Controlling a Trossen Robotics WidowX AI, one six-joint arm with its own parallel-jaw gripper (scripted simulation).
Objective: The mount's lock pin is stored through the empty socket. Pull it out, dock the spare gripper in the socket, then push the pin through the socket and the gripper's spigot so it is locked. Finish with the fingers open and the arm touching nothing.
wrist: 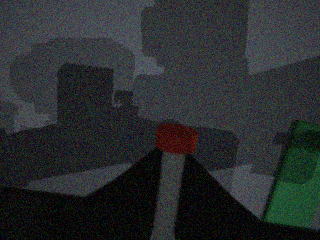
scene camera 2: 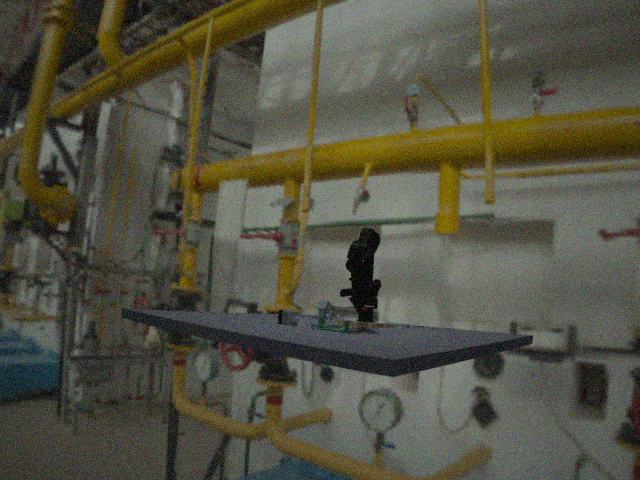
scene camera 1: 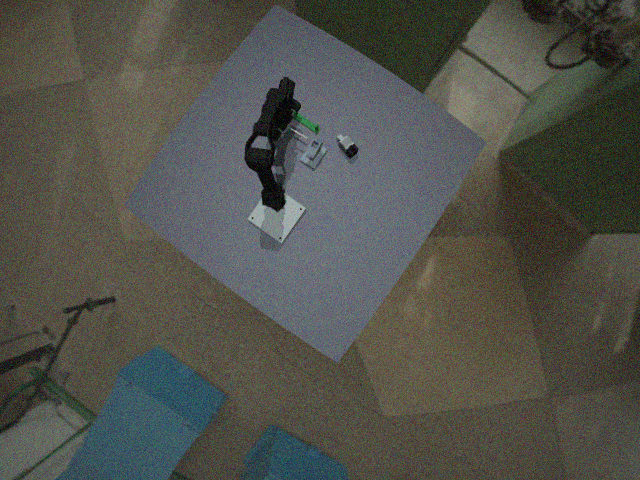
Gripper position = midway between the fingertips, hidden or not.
My gripper (scene camera 2: 360, 315) carries a lock pin.
My gripper also shows in the wrist view (wrist: 170, 155).
